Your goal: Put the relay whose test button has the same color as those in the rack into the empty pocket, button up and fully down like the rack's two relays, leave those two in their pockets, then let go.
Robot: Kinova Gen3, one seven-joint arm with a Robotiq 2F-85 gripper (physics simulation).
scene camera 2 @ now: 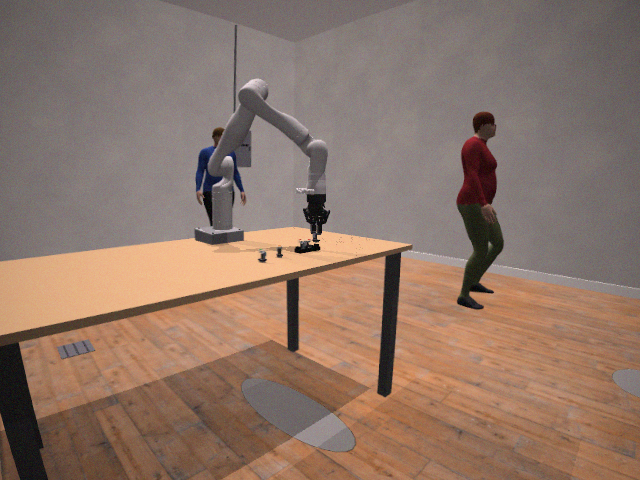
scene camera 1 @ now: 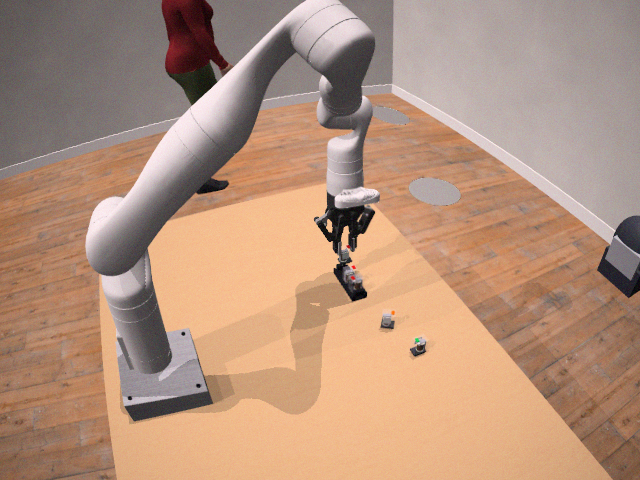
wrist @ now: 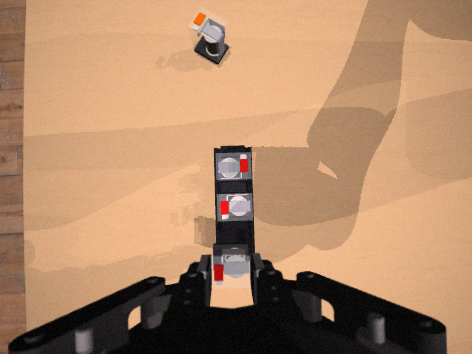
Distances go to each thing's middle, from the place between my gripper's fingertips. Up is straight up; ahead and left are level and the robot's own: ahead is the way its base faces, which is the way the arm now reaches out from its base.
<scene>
I see the black rack point(wrist: 226, 231) 40 mm to the right of my hand and 50 mm below it.
</scene>
